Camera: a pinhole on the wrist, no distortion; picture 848 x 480 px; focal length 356.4 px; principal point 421.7 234.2 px. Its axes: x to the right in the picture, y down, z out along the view. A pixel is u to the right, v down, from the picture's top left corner.
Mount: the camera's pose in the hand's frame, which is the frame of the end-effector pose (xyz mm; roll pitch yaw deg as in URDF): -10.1 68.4 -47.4 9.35 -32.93 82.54
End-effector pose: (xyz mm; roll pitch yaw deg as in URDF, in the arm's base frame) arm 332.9 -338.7 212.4 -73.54 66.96 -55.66
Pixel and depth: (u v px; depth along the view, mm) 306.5 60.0 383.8
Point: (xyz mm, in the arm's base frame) 610.2 -570.9 146.2
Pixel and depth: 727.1 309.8 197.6
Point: 503.7 -173.7 211.8
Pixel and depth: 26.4 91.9 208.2
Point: 400.3 -579.2 241.2
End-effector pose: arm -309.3 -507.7 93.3 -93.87 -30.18 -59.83
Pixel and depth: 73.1 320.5 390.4
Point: -374.8 -171.7 431.4
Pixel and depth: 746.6 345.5 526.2
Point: 285.5 -222.3 -140.4
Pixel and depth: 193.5 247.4 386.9
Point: -260.8 -265.4 380.0
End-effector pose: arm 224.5 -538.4 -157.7 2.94 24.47 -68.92
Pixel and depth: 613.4 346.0 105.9
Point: 278.3 -526.2 -74.8
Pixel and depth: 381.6 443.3 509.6
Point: -57.6 -552.7 290.0
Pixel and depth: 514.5 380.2 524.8
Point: 128.3 -634.7 350.1
